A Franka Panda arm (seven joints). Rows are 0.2 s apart.
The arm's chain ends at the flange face. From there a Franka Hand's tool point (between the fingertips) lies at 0.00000 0.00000 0.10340 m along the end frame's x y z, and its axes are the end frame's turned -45 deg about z.
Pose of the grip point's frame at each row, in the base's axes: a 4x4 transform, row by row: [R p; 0 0 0 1], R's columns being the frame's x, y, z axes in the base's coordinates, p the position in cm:
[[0.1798 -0.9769 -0.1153 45.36], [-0.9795 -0.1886 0.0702 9.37], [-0.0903 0.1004 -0.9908 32.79], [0 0 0 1]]
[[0.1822 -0.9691 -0.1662 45.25], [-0.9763 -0.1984 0.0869 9.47], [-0.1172 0.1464 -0.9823 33.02], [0 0 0 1]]
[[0.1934 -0.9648 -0.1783 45.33], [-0.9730 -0.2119 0.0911 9.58], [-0.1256 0.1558 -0.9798 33.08], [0 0 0 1]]
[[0.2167 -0.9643 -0.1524 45.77], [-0.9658 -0.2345 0.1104 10.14], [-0.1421 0.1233 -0.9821 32.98], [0 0 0 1]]
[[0.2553 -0.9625 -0.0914 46.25], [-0.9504 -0.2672 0.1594 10.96], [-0.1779 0.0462 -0.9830 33.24], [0 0 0 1]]
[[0.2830 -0.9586 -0.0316 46.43], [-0.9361 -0.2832 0.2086 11.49], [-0.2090 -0.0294 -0.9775 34.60], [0 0 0 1]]
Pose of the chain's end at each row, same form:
[[-0.5636 -0.8179 -0.1153 46.55], [-0.8260 0.5593 0.0702 8.64], [0.0071 0.1348 -0.9908 43.03], [0 0 0 1]]
[[-0.5564 -0.8141 -0.1662 46.97], [-0.8306 0.5501 0.0869 8.57], [0.0206 0.1864 -0.9823 43.18], [0 0 0 1]]
[[-0.5455 -0.8190 -0.1783 47.17], [-0.8379 0.5382 0.0911 8.64], [0.0214 0.1990 -0.9798 43.21], [0 0 0 1]]
[[-0.5286 -0.8351 -0.1524 47.35], [-0.8487 0.5171 0.1104 9.00], [-0.0133 0.1877 -0.9821 43.13], [0 0 0 1]]
[[-0.5001 -0.8611 -0.0914 47.20], [-0.8610 0.4831 0.1594 9.31], [-0.0931 0.1585 -0.9830 43.40], [0 0 0 1]]
[[-0.4777 -0.8779 -0.0316 46.76], [-0.8622 0.4617 0.2086 9.33], [-0.1686 0.1270 -0.9775 44.71], [0 0 0 1]]

